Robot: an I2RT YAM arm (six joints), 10 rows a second.
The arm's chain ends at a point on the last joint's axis. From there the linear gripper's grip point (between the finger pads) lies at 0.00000 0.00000 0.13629 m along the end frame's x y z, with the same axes.
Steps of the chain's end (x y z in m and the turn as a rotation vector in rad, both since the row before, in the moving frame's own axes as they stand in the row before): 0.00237, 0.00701, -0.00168, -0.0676, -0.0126, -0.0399; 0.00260, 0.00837, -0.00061, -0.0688, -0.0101, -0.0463; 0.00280, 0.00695, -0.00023, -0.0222, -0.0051, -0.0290; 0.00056, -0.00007, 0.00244, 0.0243, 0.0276, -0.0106
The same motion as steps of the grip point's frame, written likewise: 0.00084, 0.01625, -0.00200, -0.0676, -0.0126, -0.0399; 0.00144, 0.01777, -0.00094, -0.0688, -0.0101, -0.0463; 0.00215, 0.00999, -0.00027, -0.0222, -0.0051, -0.0290; 0.00430, -0.00340, 0.00235, 0.0243, 0.0276, -0.0106
